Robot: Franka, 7 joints.
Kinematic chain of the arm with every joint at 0, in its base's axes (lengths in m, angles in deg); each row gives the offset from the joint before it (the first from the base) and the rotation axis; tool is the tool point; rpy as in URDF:
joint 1: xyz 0 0 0.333 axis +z
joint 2: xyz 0 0 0 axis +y
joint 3: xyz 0 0 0.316 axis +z
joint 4: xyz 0.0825 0 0 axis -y
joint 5: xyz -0.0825 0 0.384 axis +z
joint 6: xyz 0 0 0 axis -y
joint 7: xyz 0.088 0 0 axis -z
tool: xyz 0 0 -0.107 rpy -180 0 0
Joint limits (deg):
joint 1: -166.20..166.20
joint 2: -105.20..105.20
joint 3: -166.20..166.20
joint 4: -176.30..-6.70
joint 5: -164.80..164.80
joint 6: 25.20..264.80
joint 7: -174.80..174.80
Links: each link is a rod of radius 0.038 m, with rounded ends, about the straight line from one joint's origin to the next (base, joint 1, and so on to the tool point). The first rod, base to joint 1, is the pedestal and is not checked.
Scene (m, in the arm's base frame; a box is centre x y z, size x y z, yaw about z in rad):
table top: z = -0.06
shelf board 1: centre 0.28 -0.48 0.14 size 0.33 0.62 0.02 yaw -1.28
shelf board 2: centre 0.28 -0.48 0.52 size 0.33 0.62 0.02 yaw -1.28
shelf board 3: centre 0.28 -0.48 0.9 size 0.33 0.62 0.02 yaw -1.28
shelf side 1: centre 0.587 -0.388 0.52 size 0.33 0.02 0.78 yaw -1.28
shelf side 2: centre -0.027 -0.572 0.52 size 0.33 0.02 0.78 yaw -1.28
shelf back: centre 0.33 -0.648 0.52 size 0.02 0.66 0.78 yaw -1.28
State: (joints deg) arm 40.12 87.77 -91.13 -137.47 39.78 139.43 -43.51
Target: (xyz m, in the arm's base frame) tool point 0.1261 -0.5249 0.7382
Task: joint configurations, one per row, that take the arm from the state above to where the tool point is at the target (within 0.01 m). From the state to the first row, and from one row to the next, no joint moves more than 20 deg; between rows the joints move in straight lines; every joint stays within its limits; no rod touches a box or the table.
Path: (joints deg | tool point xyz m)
1: 58.78 80.89 -99.32 -137.38 39.63 126.42 -46.22 | 0.3854 -0.2753 0.3836
2: 77.45 74.01 -107.52 -137.28 39.47 113.41 -48.92 | 0.4191 -0.1541 0.4175
3: 96.11 67.14 -115.71 -137.19 39.32 100.40 -51.63 | 0.4142 -0.0396 0.4426
4: 114.77 60.26 -123.90 -137.09 39.16 87.39 -54.34 | 0.3798 0.0585 0.4611
5: 133.44 53.38 -132.10 -137.00 39.01 74.38 -57.05 | 0.3255 0.1342 0.4751
6: 113.85 57.17 -130.33 -131.61 37.65 85.72 -55.26 | 0.3847 0.0409 0.5210
7: 94.26 60.96 -128.57 -126.21 36.29 97.07 -53.47 | 0.4137 -0.0623 0.5710
8: 74.68 64.76 -126.81 -120.82 34.93 108.41 -51.68 | 0.4163 -0.1647 0.6199
9: 55.09 68.55 -125.05 -115.43 33.57 119.75 -49.90 | 0.3992 -0.2622 0.6624
10: 35.51 72.34 -123.28 -110.04 32.21 131.10 -48.11 | 0.3669 -0.3557 0.6933
11: 15.92 76.13 -121.52 -104.65 30.85 142.44 -46.32 | 0.3180 -0.4486 0.7086
12: 4.17 58.81 -118.15 -104.26 39.16 150.00 -43.51 | 0.1261 -0.5249 0.7382

